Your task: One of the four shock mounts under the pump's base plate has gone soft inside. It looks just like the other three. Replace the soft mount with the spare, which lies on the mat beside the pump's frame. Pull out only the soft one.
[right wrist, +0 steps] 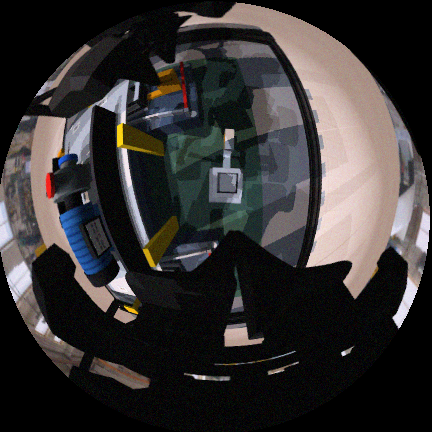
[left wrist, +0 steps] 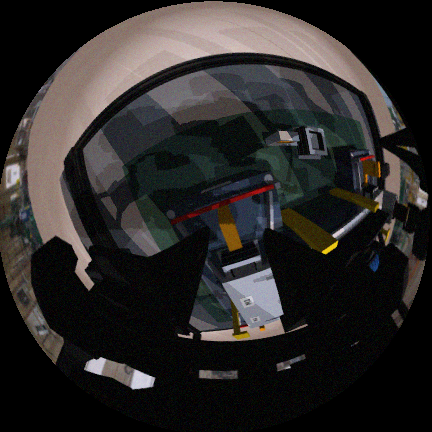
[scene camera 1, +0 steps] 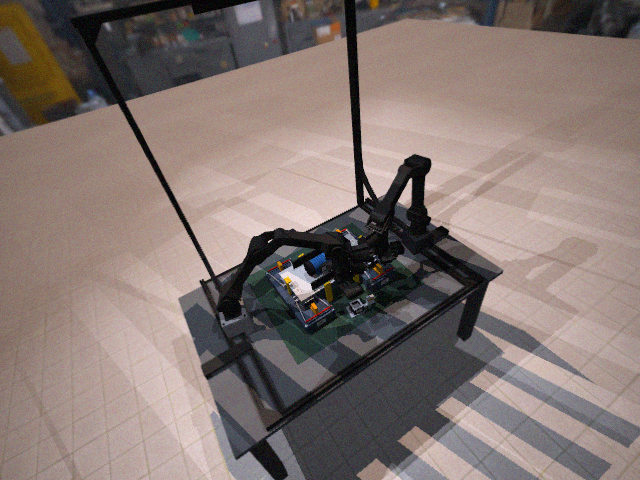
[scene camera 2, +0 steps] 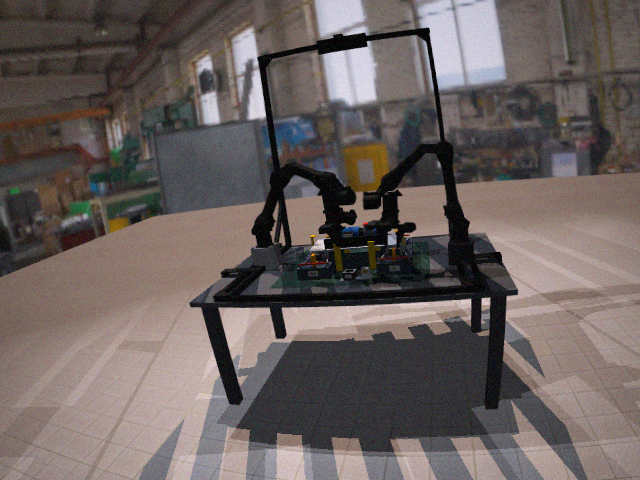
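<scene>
The pump, with its blue motor (scene camera 1: 316, 262) (right wrist: 84, 238) (scene camera 2: 351, 230), sits on a white base plate (scene camera 1: 296, 281) in a dark frame with red bars (scene camera 1: 320, 311) (left wrist: 221, 203). Yellow bars (scene camera 1: 329, 290) (right wrist: 139, 141) (left wrist: 310, 231) stand along the frame. The spare mount (scene camera 1: 357, 306) (left wrist: 312, 141) (right wrist: 225, 185), a grey square block, lies on the green mat (scene camera 1: 290, 333) (right wrist: 189, 201) beside the frame. My left gripper (scene camera 1: 377, 261) (left wrist: 236, 232) is half open and empty, low at the frame's right end, with a yellow tab (left wrist: 229, 227) and a dark block showing between its fingers. My right gripper (scene camera 1: 349, 283) (right wrist: 233, 235) is shut and empty, over the frame's front edge near the spare.
The black table (scene camera 1: 385, 348) (scene camera 2: 347, 297) carries a tall black gantry (scene camera 1: 353, 95) (scene camera 2: 342, 43) at its back. Both arm bases (scene camera 1: 230, 310) (scene camera 1: 418, 233) stand at the table's ends. The table rim (left wrist: 120, 104) runs close around the mat.
</scene>
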